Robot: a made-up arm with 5 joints.
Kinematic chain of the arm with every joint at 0, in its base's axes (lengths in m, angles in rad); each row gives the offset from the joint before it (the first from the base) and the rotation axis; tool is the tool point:
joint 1: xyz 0 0 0.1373 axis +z
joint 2: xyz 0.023 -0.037 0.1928 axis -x
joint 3: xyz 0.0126 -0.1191 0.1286 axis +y
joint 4: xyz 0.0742 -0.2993 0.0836 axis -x
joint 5: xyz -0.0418 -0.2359 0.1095 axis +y
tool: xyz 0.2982 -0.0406 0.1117
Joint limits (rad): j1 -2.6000..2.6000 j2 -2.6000..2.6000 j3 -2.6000..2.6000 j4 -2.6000..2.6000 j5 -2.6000..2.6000
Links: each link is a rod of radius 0.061 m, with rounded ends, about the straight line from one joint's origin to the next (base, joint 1, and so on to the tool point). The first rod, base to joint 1, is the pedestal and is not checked.
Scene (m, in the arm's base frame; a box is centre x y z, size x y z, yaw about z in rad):
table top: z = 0
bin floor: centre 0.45 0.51 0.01 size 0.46 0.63 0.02 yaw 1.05
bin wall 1: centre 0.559 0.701 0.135 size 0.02 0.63 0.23 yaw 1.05
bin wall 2: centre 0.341 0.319 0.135 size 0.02 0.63 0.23 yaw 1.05
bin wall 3: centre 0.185 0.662 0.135 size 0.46 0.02 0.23 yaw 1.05
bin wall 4: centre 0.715 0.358 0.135 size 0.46 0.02 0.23 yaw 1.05
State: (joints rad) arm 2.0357 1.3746 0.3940 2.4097 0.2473
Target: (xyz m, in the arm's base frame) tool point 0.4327 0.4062 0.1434
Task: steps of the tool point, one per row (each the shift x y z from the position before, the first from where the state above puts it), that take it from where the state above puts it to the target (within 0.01 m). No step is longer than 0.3 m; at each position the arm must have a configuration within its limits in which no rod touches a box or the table.
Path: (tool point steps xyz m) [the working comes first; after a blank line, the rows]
Joints at the target: 2.6000 0.4782 -2.6000 0.6739 -1.6748
Straight joint move there: touches bin wall 2, bin wall 4.

1: -0.1088 -0.1049 0.0007
2: -0.0642 -0.1567 0.0067
3: 0.0093 -0.1862 0.0119
4: 0.0993 -0.1770 0.0120
5: 0.1832 -0.1199 0.0053
6: 0.2329 -0.0204 -0.0070
7: 0.2264 0.0993 -0.0194
8: 0.1579 0.2059 -0.0239
9: 0.0426 0.2667 -0.0131
10: -0.0857 0.2607 0.0162
11: 0.0119 0.0197 -0.1579
12: -0.0119 -0.0197 -0.1598

